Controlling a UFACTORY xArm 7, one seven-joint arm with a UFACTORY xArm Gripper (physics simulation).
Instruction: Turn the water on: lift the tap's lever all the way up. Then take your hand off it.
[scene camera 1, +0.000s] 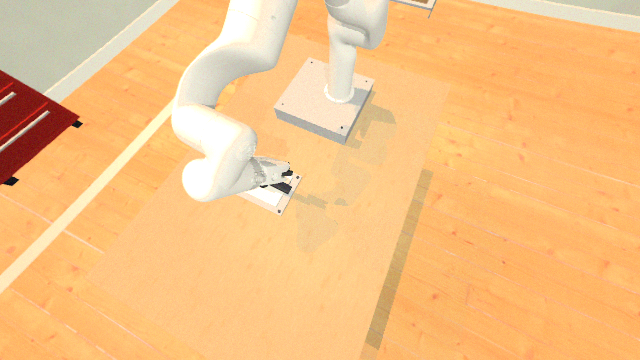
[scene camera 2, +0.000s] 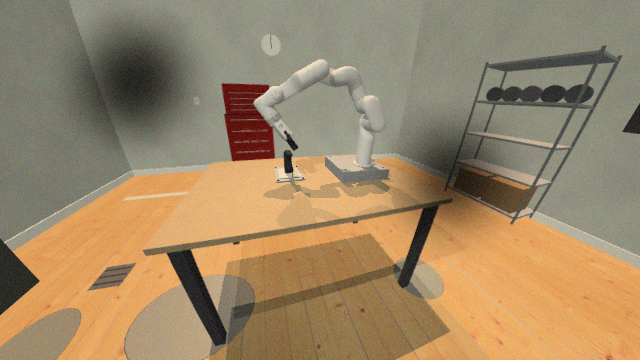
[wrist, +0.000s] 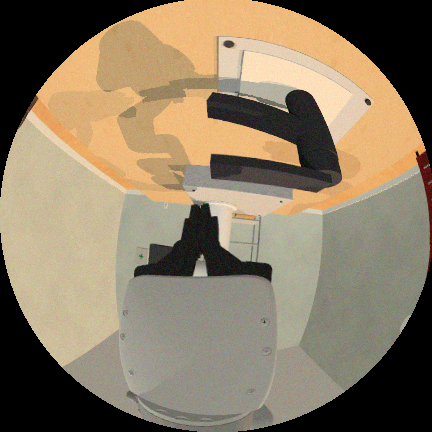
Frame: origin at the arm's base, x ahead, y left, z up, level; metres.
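Where they show: gripper, fingertip midpoint: (scene camera 1: 286, 166) (scene camera 2: 296, 149) (wrist: 202, 213); arm's base, link origin: (scene camera 1: 338, 92) (scene camera 2: 362, 164) (wrist: 220, 204).
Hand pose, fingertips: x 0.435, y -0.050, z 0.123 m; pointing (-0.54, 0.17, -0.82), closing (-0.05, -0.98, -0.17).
Each offset is from my fingertips to the centre of the thing. "spot": to the spot under its first point. Level surfaces: height alone.
The black tap @(spot: dy -0.027, dx +0.041, dz -0.106 m) (scene camera 1: 280, 188) (scene camera 2: 288, 162) (wrist: 314, 132) stands upright on its pale base plate @(spot: dy -0.009, dx +0.057, dz -0.181 m) (scene camera 1: 287, 200) (scene camera 2: 280, 175) (wrist: 228, 62). In the wrist view, its spout @(dy -0.051, dx +0.026, dz -0.110 m) (wrist: 250, 112) juts from the column, and its lever @(dy -0.065, dx +0.024, dz -0.036 m) (wrist: 270, 172) runs out from the top, above and nearly parallel to the spout. My gripper (scene camera 2: 295, 147) (wrist: 202, 213) is shut and empty. In scene camera 2 its fingertips are above the tap's top with a small gap; in the wrist view they are apart from the lever. In scene camera 1 my arm partly hides the tap and plate.
My arm's grey pedestal (scene camera 1: 310, 100) (scene camera 2: 357, 173) (wrist: 240, 198) stands on the table @(dz -0.189 m) (scene camera 1: 225, 280) (scene camera 2: 225, 215) behind the tap. A red tool cabinet (scene camera 1: 30, 125) (scene camera 2: 250, 137) and a metal shelf rack (scene camera 2: 545, 62) stand away from the table.
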